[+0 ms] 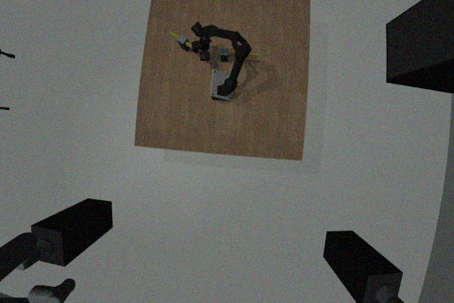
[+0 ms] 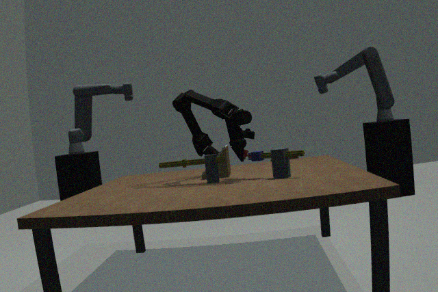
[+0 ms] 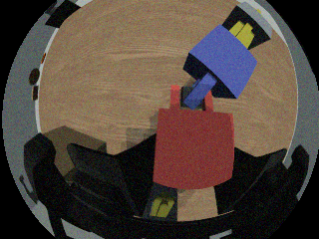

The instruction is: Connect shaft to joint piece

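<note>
Right now my gripper tip is 10 mm to the right of the red square joint piece and 30 mm below it.
</note>
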